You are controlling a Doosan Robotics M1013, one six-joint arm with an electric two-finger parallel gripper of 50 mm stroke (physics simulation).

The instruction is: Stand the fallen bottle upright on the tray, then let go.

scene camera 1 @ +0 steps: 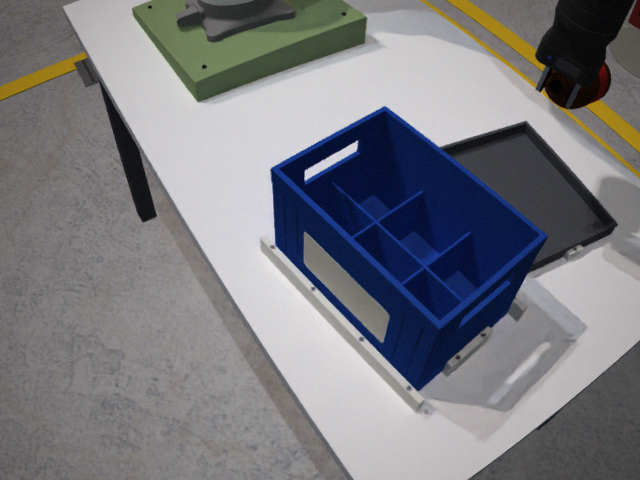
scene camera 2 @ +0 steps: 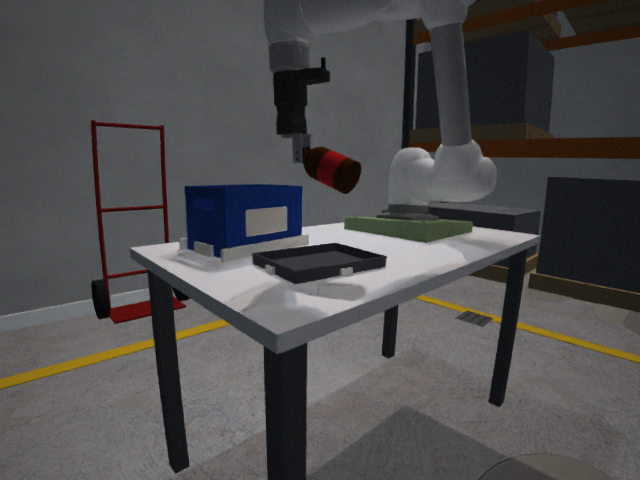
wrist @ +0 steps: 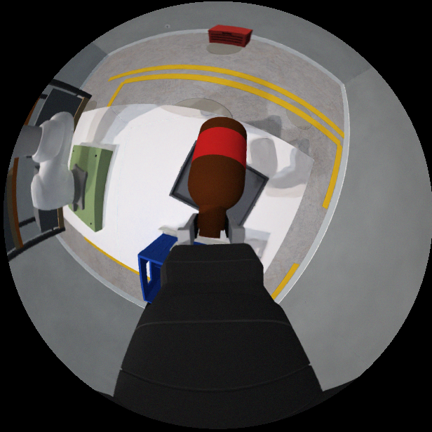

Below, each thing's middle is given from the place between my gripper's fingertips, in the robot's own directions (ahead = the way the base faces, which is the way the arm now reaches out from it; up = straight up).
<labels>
Right now my hand is 2 cm past the brown bottle (scene camera 2: 335, 170), 6 cm to the right of it and 1 cm above it. The rest, counted from my hand: pale rail (scene camera 1: 365, 349): 6 cm ahead, 33 cm to the right, 22 cm below.
</labels>
